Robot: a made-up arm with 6 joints.
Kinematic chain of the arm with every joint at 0, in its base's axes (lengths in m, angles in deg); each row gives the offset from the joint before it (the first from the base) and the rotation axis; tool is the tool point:
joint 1: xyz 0 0 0.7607 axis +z
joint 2: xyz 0.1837 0 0 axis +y
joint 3: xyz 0 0 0.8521 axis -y
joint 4: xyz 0 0 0.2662 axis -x
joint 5: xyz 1.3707 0 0 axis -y
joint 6: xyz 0.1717 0 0 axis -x
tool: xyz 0 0 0
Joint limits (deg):
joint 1: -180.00..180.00
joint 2: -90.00..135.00
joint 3: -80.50..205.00
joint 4: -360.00..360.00
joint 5: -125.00..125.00
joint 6: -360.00..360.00
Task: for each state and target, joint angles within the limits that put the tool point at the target. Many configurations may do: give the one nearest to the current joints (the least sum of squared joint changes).
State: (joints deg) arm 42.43 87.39 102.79 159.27 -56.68 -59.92
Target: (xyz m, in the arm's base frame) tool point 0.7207 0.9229 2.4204
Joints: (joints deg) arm 54.43 78.54 146.64 161.70 -66.48 -59.92
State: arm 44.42 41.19 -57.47 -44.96 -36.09 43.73
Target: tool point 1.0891 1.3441 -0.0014
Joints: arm 49.04 53.19 -10.61 -47.54 -27.57 43.73
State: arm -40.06 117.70 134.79 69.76 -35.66 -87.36
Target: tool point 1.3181 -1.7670 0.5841
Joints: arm -49.79 135.00 143.58 67.38 -57.93 -87.36
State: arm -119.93 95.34 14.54 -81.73 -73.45 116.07
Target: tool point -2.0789 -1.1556 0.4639
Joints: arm -154.70 74.82 43.95 -85.94 -66.05 116.07
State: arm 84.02 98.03 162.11 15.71 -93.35 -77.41
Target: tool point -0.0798 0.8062 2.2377
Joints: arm 98.40 81.28 176.25 13.07 -93.07 -77.41
